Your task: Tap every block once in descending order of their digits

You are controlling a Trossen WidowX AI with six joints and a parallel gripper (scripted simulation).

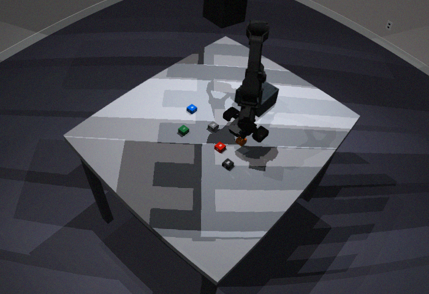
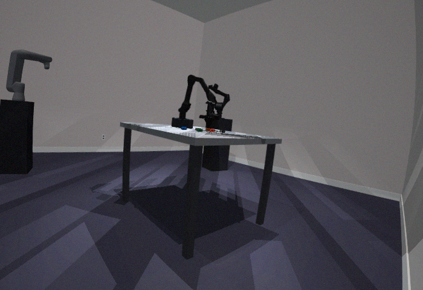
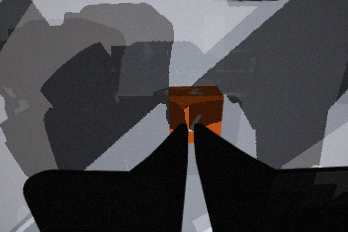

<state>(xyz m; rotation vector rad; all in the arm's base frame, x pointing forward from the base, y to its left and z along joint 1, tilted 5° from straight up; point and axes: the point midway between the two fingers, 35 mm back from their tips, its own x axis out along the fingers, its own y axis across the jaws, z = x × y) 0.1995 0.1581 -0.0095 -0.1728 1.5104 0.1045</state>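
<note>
My gripper tip is 1 cm above the orange block. Round my gripper tip: grey block 13 cm to the right, 5 cm ahead, 1 cm below; then black block 12 cm ahead, 6 cm to the left, 1 cm below; then red block 10 cm ahead, 2 cm to the right, 1 cm below.
</note>
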